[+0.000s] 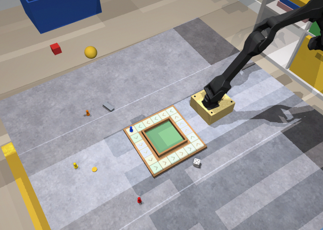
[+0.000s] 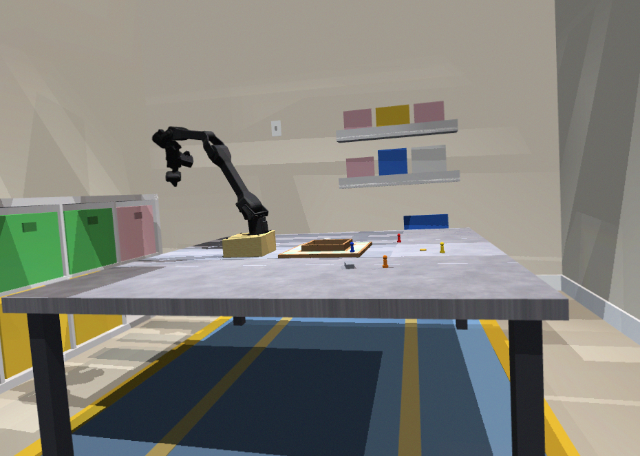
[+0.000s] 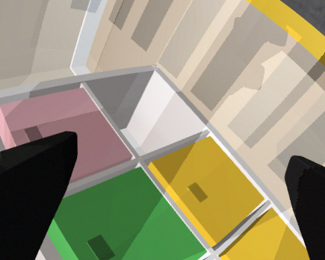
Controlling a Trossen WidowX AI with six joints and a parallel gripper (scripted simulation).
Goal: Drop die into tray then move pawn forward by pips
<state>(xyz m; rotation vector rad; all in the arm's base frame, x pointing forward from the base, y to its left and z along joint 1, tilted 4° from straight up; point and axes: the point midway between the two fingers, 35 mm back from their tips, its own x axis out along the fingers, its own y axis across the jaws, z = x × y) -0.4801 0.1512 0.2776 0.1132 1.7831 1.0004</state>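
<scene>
Right now my gripper tip is 710 mm short of the white die, 300 mm above it and 60 mm to the right of it. From my gripper tip the other things lie so: blue pawn: 900 mm ahead, 290 mm below, 220 mm to the right; then red pawn: 1000 mm ahead, 300 mm below, 100 mm to the left; then green dice tray: 770 mm ahead, 310 mm below, 120 mm to the right.
</scene>
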